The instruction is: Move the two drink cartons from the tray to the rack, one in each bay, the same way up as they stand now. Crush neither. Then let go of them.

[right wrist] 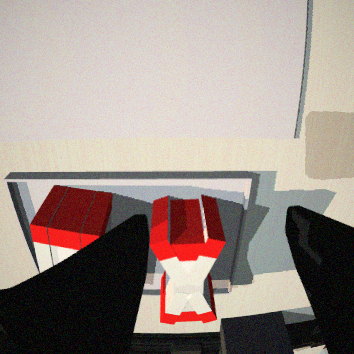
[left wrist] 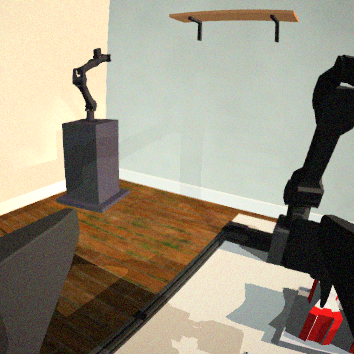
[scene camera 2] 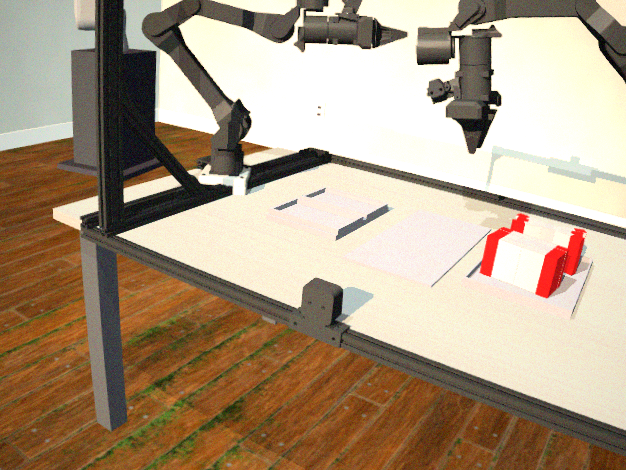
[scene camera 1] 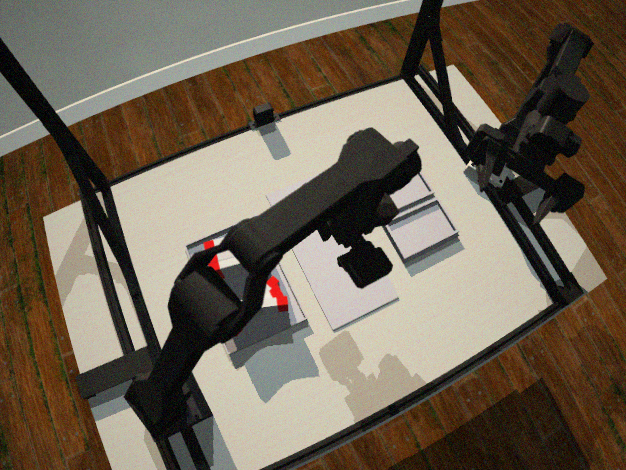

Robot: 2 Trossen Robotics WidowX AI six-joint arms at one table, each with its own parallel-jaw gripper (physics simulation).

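Places are measured from the left arm's base along level axes (x ahead, y left, z up), in centimetres.
Where they show: left gripper, fingertip midpoint: [left wrist: 203,225] [scene camera 2: 404,33] [scene camera 1: 509,207]; right gripper, fingertip midpoint: [right wrist: 218,222] [left wrist: 339,308] [scene camera 2: 475,150] [scene camera 1: 333,252]; left arm's base at its link origin: [scene camera 2: 225,171]; right arm's base at its link origin: [scene camera 1: 166,405].
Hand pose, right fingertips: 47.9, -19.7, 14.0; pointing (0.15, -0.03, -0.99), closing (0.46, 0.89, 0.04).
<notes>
Things, the pixels of their top centre, and the offset from my right fingertips, as dx, dy, dz. "pt": a spot on its surface instead.
- grey tray at its top centre: [right wrist: 125,247] [scene camera 2: 534,267] [left wrist: 349,323] [scene camera 1: 242,280] +10.2, -14.0, -16.0
- gable-topped carton at its top centre: [right wrist: 187,288] [scene camera 2: 549,226] [scene camera 1: 252,303] +13.7, -8.4, -10.2
- flat-topped carton at its top centre: [right wrist: 68,276] [scene camera 2: 528,242] [scene camera 1: 235,248] +6.6, -17.6, -10.2
- two-bay rack at its top centre: [scene camera 2: 330,205] [scene camera 1: 409,206] -24.8, +7.3, -15.6
- small dark block at a spot on its surface: [scene camera 2: 321,298] [scene camera 1: 259,108] pt -26.7, -36.4, -13.4
Two red-and-white drink cartons stand in the grey tray [scene camera 1: 301,322] [right wrist: 130,175]. The gable-topped carton [right wrist: 187,239] [scene camera 1: 278,291] stands at the tray's right end. The flat-topped carton [right wrist: 70,219] [scene camera 1: 213,262] stands at its left end. One carton also shows in scene camera 2 [scene camera 2: 516,256] and in the left wrist view [left wrist: 319,323]. My right gripper [scene camera 1: 364,268] [scene camera 2: 471,142] [right wrist: 218,222] hangs high above the table beside the tray, fingers apart and empty. My left gripper [scene camera 2: 395,34] [scene camera 1: 513,193] is open, high at the table's edge. The two-bay rack [scene camera 1: 434,244] [scene camera 2: 302,224] holds nothing.
A pale flat sheet [scene camera 1: 339,280] [scene camera 2: 418,247] lies between tray and rack. A small dark block [scene camera 1: 264,113] [scene camera 2: 321,298] sits on the table's rim. Black frame posts [scene camera 1: 432,42] [scene camera 2: 111,117] stand at the corners.
</notes>
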